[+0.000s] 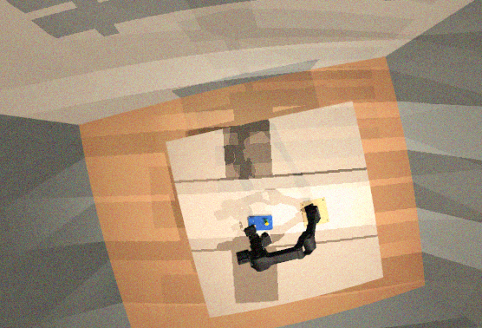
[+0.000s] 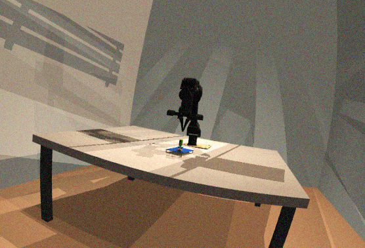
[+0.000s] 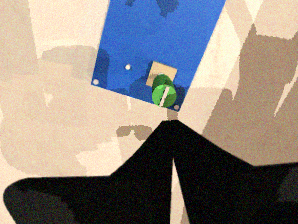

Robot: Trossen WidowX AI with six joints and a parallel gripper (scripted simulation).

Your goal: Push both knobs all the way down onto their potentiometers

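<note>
The green knob lies 6 cm below my gripper tip. Round my gripper tip: orange knob (9 cm behind, 7 cm below); potentiometer (9 cm behind, 8 cm below).
</note>
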